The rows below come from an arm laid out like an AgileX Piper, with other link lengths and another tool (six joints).
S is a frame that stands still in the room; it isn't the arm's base.
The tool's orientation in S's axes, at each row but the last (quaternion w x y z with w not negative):
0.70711, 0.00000, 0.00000, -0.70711
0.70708, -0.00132, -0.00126, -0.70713
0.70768, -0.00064, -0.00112, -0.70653
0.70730, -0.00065, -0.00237, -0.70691
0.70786, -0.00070, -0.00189, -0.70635
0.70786, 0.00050, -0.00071, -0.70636
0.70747, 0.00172, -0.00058, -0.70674
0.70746, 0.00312, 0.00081, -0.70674
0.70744, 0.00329, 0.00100, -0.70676
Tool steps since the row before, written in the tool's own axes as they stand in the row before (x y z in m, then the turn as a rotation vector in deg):
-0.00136, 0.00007, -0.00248, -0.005, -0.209, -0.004
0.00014, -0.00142, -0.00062, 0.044, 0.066, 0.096
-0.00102, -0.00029, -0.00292, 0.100, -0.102, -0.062
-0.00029, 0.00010, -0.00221, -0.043, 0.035, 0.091
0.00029, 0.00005, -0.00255, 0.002, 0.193, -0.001
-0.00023, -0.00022, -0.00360, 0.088, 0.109, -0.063
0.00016, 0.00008, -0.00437, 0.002, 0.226, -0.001
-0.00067, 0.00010, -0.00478, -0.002, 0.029, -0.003
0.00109, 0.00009, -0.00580, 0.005, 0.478, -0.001
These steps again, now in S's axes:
0.00007, 0.00136, -0.00248, -0.209, 0.005, -0.004
-0.00142, -0.00014, -0.00062, 0.066, -0.044, 0.096
-0.00029, 0.00101, -0.00292, -0.102, -0.100, -0.062
0.00011, 0.00028, -0.00221, 0.035, 0.043, 0.091
0.00005, -0.00030, -0.00255, 0.193, -0.002, -0.001
-0.00021, 0.00023, -0.00360, 0.109, -0.088, -0.063
0.00009, -0.00015, -0.00437, 0.226, -0.002, 0.000
0.00011, 0.00070, -0.00478, 0.029, 0.002, -0.003
0.00011, -0.00105, -0.00581, 0.478, -0.005, 0.001

